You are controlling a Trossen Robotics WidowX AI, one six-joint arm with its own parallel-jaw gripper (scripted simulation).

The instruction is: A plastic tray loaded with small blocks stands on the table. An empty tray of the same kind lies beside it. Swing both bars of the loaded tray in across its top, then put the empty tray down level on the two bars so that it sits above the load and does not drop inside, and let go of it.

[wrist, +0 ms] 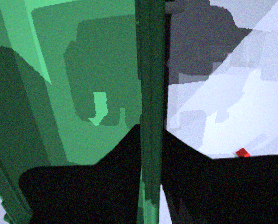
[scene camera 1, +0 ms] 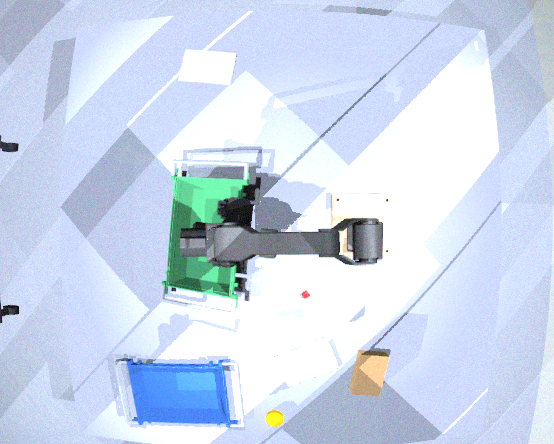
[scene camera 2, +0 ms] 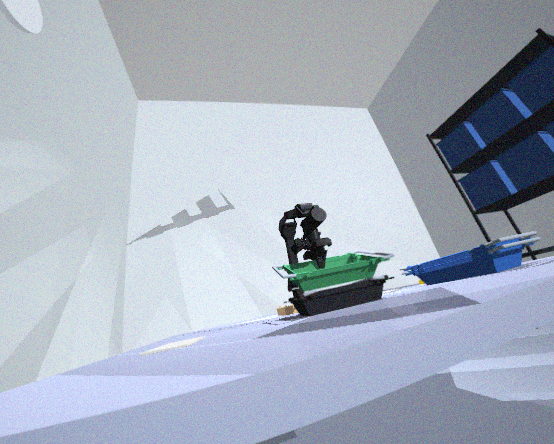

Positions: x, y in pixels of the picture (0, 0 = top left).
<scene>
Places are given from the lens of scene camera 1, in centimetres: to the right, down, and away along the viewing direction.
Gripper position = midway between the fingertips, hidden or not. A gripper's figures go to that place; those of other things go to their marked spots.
my gripper [scene camera 1: 236, 238]: -9, 4, 117
green tray [scene camera 1: 195, 199]: -20, -6, 122
tan box [scene camera 1: 370, 367]: 25, 39, 124
</scene>
